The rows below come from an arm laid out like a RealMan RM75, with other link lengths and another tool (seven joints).
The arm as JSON. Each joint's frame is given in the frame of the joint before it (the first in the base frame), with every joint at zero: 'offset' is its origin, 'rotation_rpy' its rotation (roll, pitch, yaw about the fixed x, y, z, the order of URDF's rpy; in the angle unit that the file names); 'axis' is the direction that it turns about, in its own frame. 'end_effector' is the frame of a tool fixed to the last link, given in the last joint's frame.
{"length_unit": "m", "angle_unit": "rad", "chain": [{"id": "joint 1", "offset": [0.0, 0.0, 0.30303], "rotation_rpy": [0.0, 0.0, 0.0], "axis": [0.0, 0.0, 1.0]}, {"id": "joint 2", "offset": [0.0, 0.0, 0.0], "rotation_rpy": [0.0, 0.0, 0.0], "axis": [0.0, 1.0, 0.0]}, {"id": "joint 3", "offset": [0.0, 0.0, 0.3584], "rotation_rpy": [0.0, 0.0, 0.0], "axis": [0.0, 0.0, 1.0]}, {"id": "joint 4", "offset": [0.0, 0.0, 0.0], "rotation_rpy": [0.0, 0.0, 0.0], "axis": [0.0, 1.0, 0.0]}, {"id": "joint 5", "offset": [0.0, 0.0, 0.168], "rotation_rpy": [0.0, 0.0, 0.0], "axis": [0.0, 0.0, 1.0]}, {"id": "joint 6", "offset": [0.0, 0.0, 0.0], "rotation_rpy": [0.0, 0.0, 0.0], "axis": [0.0, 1.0, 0.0]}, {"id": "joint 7", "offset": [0.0, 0.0, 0.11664], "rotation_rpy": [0.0, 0.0, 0.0], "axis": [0.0, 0.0, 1.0]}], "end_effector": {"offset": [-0.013, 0.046, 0.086], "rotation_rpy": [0.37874, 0.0, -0.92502]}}
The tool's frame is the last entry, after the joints.
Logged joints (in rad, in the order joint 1, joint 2, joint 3, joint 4, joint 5, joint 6, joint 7), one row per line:
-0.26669, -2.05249, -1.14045, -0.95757, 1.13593, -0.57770, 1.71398
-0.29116, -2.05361, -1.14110, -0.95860, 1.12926, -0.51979, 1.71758
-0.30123, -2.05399, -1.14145, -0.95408, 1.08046, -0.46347, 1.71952
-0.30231, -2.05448, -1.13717, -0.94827, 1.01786, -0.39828, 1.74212
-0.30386, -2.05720, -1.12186, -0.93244, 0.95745, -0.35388, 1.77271
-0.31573, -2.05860, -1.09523, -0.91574, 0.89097, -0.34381, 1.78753
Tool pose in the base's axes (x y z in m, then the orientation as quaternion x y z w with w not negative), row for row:
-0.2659, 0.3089, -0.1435, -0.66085, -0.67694, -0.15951, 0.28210
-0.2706, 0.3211, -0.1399, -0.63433, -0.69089, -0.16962, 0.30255
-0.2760, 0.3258, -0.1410, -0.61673, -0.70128, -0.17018, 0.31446
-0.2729, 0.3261, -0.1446, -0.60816, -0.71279, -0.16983, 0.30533
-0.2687, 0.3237, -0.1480, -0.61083, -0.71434, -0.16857, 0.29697
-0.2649, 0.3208, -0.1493, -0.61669, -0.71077, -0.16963, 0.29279
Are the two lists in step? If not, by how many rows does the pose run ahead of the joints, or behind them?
The pose runs 2 rows ahead of the joints: the pose in row i belongs to the joints in row i + 2.
